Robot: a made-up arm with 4 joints. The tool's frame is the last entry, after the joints. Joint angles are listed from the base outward. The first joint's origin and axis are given. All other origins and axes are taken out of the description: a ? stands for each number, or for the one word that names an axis. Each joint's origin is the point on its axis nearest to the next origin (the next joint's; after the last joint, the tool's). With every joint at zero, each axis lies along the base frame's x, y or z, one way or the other. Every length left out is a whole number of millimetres.
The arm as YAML. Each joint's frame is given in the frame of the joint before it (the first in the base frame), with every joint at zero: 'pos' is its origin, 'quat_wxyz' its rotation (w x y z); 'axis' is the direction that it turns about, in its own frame. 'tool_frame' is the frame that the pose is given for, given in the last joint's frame.
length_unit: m
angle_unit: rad
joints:
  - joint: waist
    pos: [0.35, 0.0, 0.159]
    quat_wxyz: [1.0, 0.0, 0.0, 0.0]
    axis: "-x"
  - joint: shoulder
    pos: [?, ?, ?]
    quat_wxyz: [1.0, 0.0, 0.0, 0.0]
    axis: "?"
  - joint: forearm
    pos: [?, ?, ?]
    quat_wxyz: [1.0, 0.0, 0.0, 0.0]
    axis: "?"
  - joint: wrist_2
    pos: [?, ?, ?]
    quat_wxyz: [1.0, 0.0, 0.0, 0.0]
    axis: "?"
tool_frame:
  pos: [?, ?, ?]
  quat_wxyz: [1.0, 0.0, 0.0, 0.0]
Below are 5 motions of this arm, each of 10 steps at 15 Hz.
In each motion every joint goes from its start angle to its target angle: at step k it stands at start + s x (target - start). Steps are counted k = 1, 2, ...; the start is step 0. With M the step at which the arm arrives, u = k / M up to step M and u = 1 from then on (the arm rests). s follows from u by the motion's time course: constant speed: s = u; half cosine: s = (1 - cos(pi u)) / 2; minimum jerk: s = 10 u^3 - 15 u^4 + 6 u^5.
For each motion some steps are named. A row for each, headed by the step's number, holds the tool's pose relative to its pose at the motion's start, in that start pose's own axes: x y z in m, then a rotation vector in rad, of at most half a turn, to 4 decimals.
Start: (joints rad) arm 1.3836 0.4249 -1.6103 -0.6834
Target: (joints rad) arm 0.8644 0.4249 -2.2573 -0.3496
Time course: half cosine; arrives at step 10
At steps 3, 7, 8, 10:
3: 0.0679 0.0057 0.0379 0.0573 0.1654 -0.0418
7: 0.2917 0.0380 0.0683 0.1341 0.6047 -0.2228
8: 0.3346 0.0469 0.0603 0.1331 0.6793 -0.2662
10: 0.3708 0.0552 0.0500 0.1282 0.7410 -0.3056

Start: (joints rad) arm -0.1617 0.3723 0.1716 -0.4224
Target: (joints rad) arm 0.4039 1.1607 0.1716 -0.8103
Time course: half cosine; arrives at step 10
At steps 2, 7, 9, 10:
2: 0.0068 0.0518 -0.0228 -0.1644 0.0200 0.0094
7: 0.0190 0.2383 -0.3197 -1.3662 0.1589 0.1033
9: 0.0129 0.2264 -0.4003 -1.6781 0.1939 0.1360
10: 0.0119 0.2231 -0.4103 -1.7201 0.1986 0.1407

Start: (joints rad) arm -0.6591 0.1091 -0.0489 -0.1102
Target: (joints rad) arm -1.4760 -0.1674 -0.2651 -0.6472
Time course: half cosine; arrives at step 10
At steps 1, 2, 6, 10:
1: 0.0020 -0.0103 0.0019 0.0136 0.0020 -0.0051
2: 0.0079 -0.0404 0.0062 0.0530 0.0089 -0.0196
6: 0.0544 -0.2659 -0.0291 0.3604 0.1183 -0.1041
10: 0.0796 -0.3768 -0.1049 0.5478 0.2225 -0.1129

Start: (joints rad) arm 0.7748 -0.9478 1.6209 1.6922
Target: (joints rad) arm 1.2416 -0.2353 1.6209 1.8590
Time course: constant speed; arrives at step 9
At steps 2, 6, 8, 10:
2: 0.1689 0.0179 0.0159 0.0500 -0.0365 -0.2592
6: 0.4874 -0.0744 0.0618 0.1448 -0.1384 -0.7736
8: 0.6158 -0.1768 0.0897 0.1869 -0.2037 -1.0285
10: 0.6684 -0.2391 0.1044 0.2061 -0.2400 -1.1554

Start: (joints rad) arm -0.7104 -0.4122 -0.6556 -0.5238
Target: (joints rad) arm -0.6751 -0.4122 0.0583 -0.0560
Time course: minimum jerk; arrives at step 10
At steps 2, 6, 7, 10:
2: -0.0115 -0.0080 0.0033 0.0254 -0.0213 0.0355
6: -0.1148 -0.1272 0.0222 0.2906 -0.1833 0.4535
7: -0.1312 -0.1643 0.0229 0.3516 -0.2035 0.5652
10: -0.1431 -0.2056 0.0225 0.4132 -0.2158 0.6861

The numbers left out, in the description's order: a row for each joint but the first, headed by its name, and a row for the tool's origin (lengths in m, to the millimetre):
shoulder: xyz 0.0 -0.031 0.031, axis -x
forearm: xyz 0.0 0.002 0.361, axis +z
wrist_2: xyz -0.172 -0.007 0.0, axis +x
tool: xyz 0.0 0.27 0.085

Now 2 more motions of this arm.
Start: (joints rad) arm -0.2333 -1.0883 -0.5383 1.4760
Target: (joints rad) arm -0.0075 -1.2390 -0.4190 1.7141
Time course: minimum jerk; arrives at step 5
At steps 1, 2, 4, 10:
1: -0.0012 -0.0013 0.0020 0.0100 0.0067 0.0028
2: -0.0058 -0.0078 0.0110 0.0549 0.0371 0.0140
4: -0.0116 -0.0255 0.0314 0.1613 0.1130 0.0309
10: -0.0117 -0.0272 0.0332 0.1711 0.1202 0.0317

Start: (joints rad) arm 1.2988 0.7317 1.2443 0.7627
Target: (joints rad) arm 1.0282 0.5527 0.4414 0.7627
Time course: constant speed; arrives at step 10
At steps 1, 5, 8, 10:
1: -0.0149 -0.0012 -0.0079 0.0161 -0.0858 -0.0290
5: -0.0633 -0.0110 -0.0313 0.1139 -0.4176 -0.1539
8: -0.0914 -0.0246 -0.0379 0.2207 -0.6499 -0.2577
10: -0.1084 -0.0376 -0.0367 0.3072 -0.7943 -0.3323

